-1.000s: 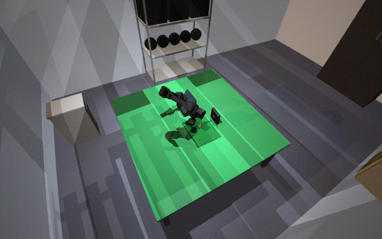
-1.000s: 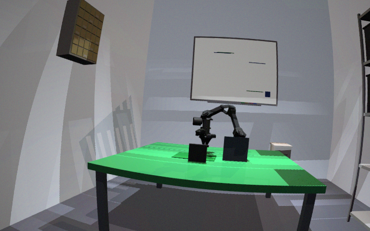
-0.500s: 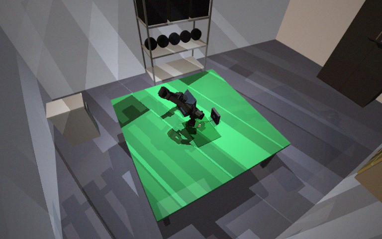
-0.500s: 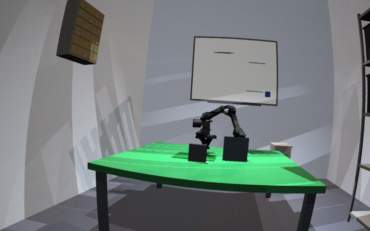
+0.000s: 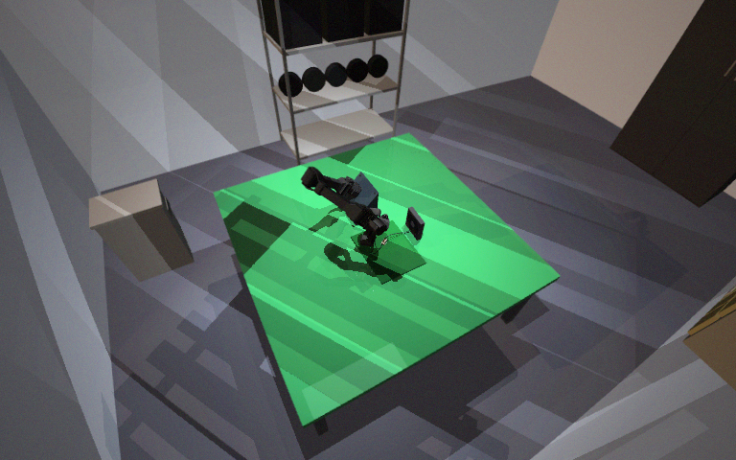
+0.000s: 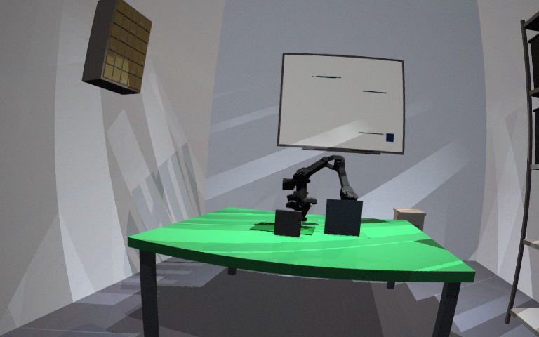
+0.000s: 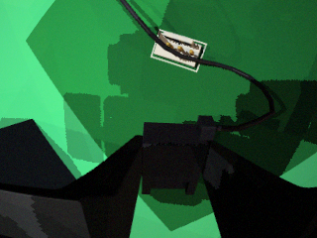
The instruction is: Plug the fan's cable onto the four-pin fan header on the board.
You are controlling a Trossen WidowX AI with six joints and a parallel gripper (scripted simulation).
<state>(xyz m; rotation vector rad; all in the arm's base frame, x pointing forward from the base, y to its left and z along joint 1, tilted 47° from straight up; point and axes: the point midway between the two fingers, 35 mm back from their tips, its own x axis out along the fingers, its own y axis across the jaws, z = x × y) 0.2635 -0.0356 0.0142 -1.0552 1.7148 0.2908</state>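
Now: gripper tip 8 cm short of the dark green board, 6 cm above it and 4 cm to the right of it. The rest, counted from my gripper tip: fan plug (1 cm to the right, 1 cm behind); black fan (21 cm to the left, 3 cm ahead, 1 cm above).
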